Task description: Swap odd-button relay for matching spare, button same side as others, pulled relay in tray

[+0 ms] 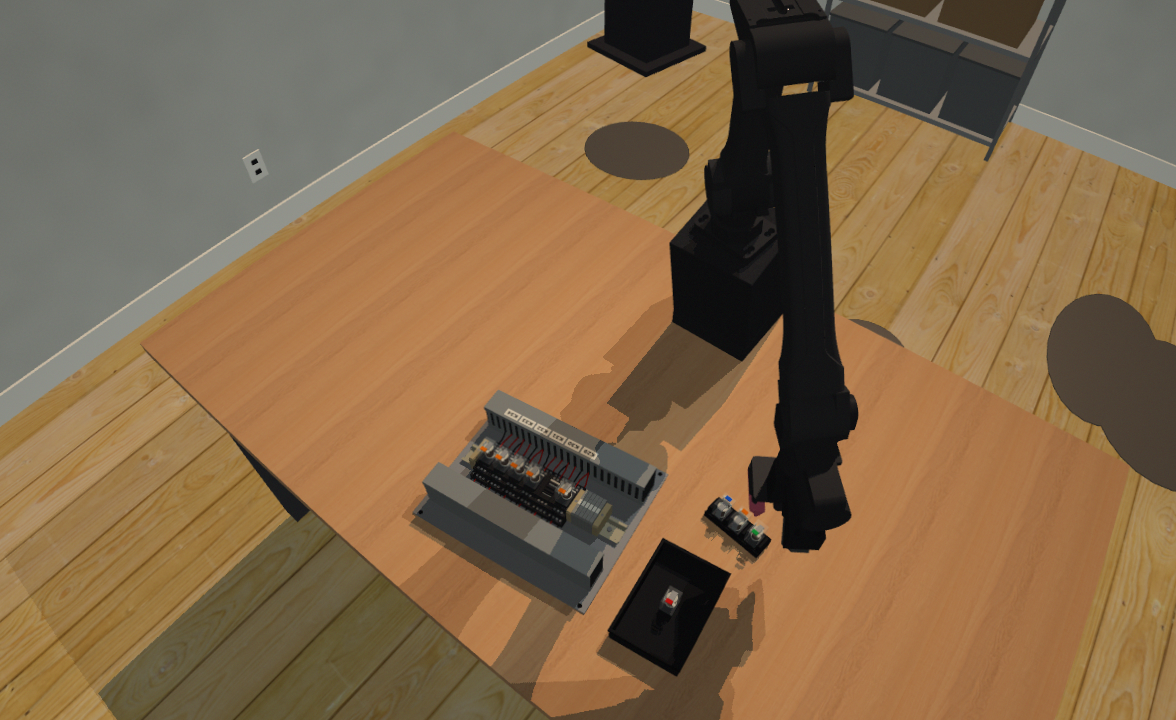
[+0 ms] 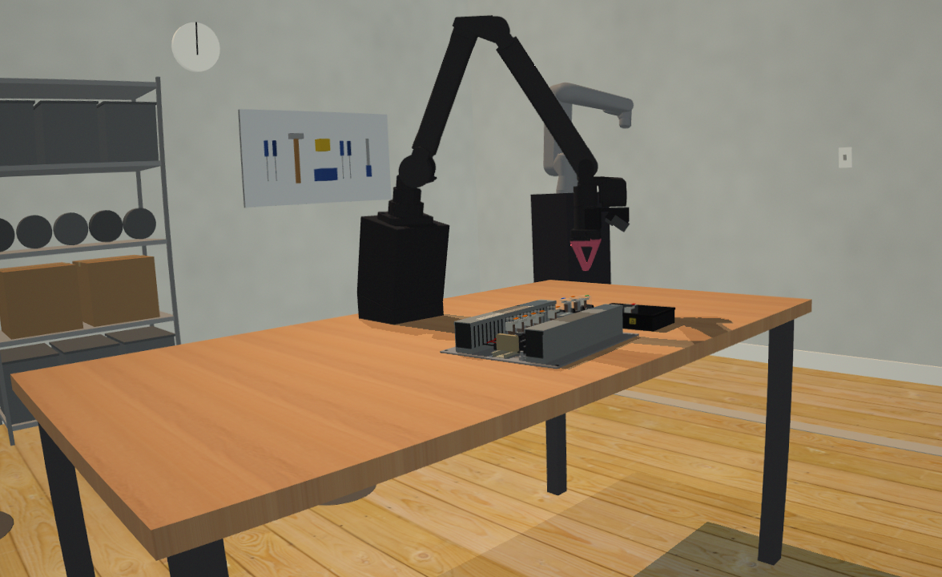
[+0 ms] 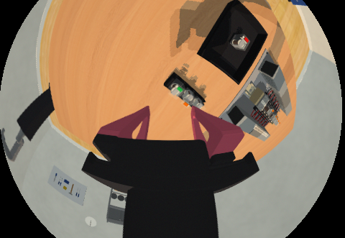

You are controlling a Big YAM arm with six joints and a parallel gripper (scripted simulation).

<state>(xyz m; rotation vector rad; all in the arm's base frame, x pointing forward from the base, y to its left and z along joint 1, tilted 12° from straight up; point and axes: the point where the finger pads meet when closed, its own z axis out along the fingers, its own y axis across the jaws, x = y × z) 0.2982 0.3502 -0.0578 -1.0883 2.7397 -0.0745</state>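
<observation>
My gripper is now 1 cm short of the blue-button relay, 8 cm to the left of it and 9 cm above it. From my hand the other things lie so: black tray 18 cm ahead, 2 cm to the right, 10 cm below; then green-button relay 1 cm to the right, 9 cm below; then black spare holder 1 cm ahead, 4 cm to the right, 11 cm below.
</observation>
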